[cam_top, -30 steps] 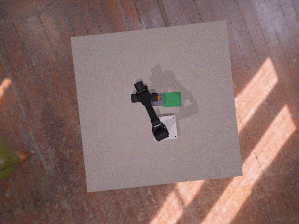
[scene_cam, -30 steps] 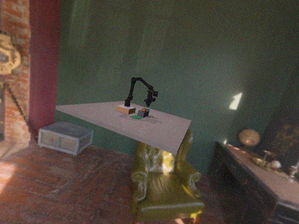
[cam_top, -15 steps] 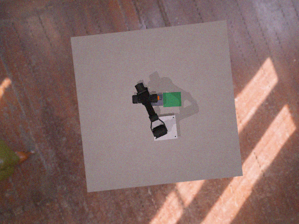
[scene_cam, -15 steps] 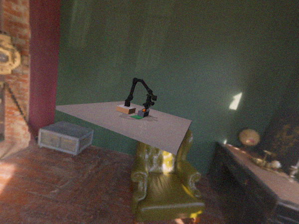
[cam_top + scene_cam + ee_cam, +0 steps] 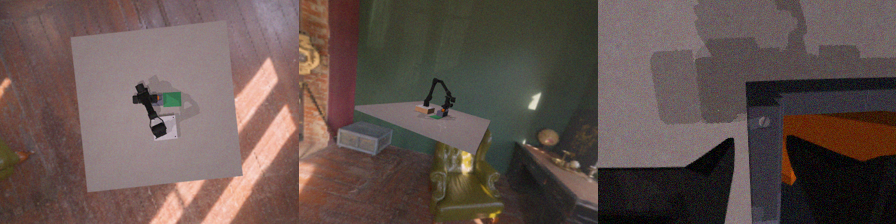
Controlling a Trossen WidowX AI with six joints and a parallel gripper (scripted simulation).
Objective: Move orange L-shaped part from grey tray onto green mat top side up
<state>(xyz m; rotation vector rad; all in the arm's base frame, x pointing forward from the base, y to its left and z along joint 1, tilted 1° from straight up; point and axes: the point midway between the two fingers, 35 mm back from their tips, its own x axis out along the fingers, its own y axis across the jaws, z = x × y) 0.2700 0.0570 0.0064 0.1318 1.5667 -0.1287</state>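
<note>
Now: gripper tip 10 mm past the orange part and 40 mm to the left of it. From my gripper tip the other things lie so: green mat 40 mm behind, 220 mm to the right, 60 mm below.
</note>
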